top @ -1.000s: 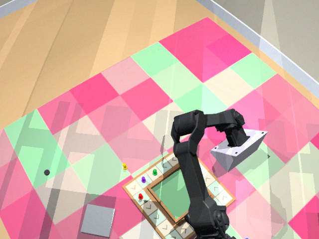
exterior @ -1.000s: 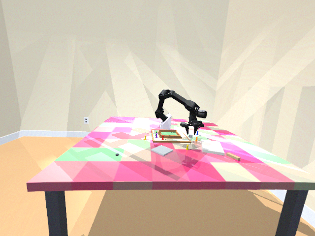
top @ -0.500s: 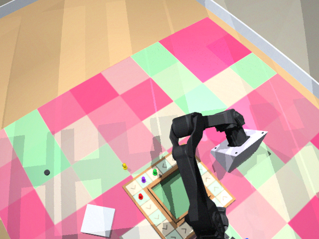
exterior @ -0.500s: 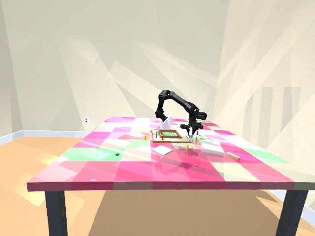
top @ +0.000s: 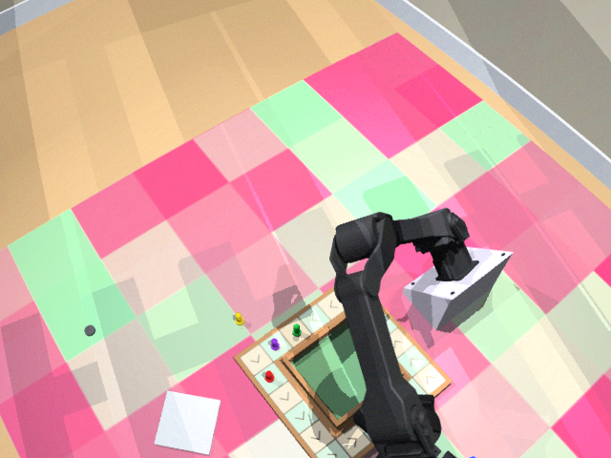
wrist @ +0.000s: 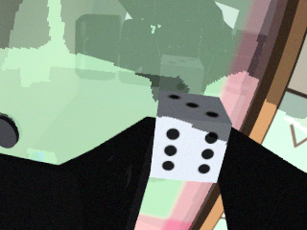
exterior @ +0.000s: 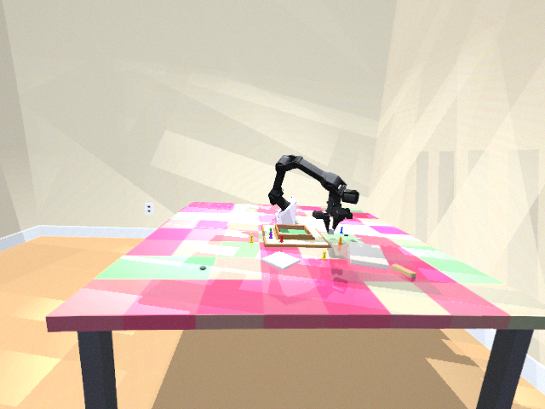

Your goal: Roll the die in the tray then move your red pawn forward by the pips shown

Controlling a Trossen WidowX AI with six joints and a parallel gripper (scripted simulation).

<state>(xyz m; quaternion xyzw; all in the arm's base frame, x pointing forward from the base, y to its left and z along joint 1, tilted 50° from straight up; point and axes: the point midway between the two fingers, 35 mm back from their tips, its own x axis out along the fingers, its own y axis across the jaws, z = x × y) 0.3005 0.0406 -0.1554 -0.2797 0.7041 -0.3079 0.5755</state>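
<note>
Right now my gripper tip is 260 mm to the left of the red pawn and 70 mm short of it. From my gripper tip the other things lie so: white die: right at my gripper tip; green tray: 180 mm to the right, 40 mm behind, 20 mm below; white slab: 210 mm ahead, 60 mm to the left, 20 mm below.
</note>
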